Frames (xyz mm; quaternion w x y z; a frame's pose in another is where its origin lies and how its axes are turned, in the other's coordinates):
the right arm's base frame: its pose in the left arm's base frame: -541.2 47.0 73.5 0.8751 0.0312 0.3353 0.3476
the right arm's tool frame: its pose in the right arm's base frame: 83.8 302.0 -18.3 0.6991 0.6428 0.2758 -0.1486
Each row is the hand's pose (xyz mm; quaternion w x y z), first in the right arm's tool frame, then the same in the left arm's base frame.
Working: the right arm's tool frame: its pose in the left arm's base frame: -685.0 324.9 98.9 0.5509 0.4386 0.7038 -0.0940

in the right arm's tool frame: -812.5 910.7 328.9 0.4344 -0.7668 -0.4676 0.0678
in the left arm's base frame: 206.2 249.2 992.0 0.9111 -0.2281 0.0904 0.3311
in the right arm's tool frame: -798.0 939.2 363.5 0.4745 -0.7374 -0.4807 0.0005
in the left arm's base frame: 250.6 252.4 976.6 0.9232 -0.2429 0.1382 0.2638
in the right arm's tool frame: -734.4 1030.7 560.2 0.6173 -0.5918 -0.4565 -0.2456
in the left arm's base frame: 452.3 218.7 880.3 0.8978 -0.2710 0.3463 0.0230
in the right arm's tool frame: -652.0 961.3 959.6 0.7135 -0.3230 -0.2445 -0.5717
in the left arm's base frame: 678.4 -26.3 635.3 0.6531 -0.2903 0.6486 -0.2619
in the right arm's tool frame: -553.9 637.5 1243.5 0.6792 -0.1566 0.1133 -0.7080
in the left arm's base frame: 640.9 -344.1 331.0 0.2966 -0.2760 0.8657 -0.2939
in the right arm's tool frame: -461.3 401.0 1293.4 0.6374 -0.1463 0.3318 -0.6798
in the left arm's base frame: 504.2 -468.6 149.8 0.1179 -0.2483 0.9433 -0.1859
